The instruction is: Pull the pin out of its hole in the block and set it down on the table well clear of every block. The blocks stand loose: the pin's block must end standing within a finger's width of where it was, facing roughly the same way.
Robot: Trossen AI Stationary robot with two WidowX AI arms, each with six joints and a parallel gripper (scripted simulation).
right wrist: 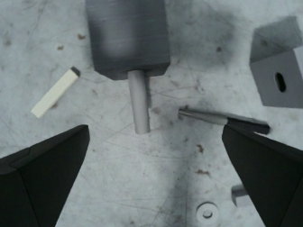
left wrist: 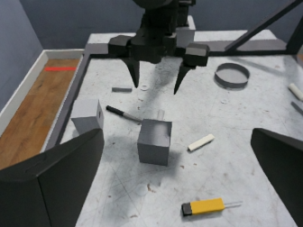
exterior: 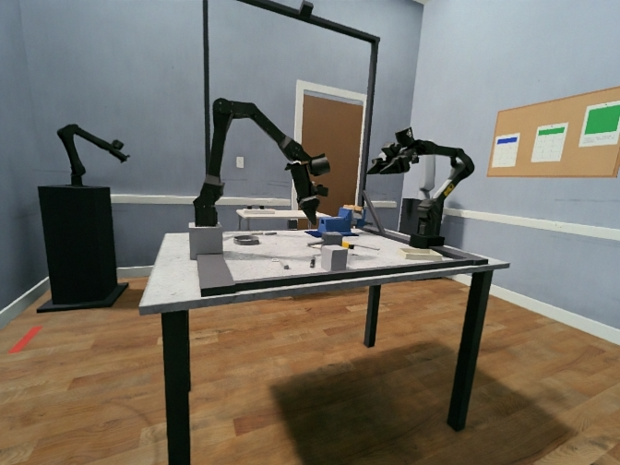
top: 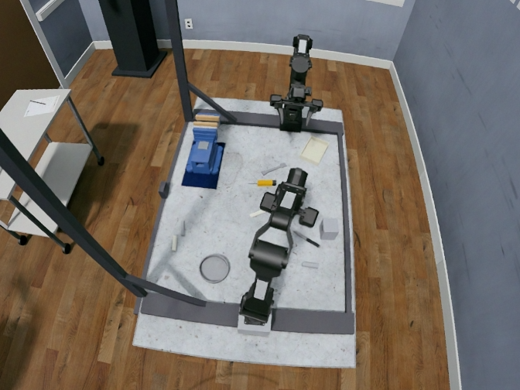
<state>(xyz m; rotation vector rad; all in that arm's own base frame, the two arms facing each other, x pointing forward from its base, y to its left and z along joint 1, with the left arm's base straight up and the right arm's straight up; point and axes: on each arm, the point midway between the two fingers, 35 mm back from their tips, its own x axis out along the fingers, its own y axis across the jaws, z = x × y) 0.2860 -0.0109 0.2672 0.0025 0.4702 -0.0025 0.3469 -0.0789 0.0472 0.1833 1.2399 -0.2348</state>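
The dark grey block lies 8 cm to the left of my right hand and 11 cm below it. From my right hand the other things lie so: lighter grey block: 16 cm ahead, 2 cm to the left, 11 cm below; then cream stick: 11 cm behind, 6 cm to the left, 15 cm below; then grey bar: 12 cm ahead, 12 cm to the right, 14 cm below.
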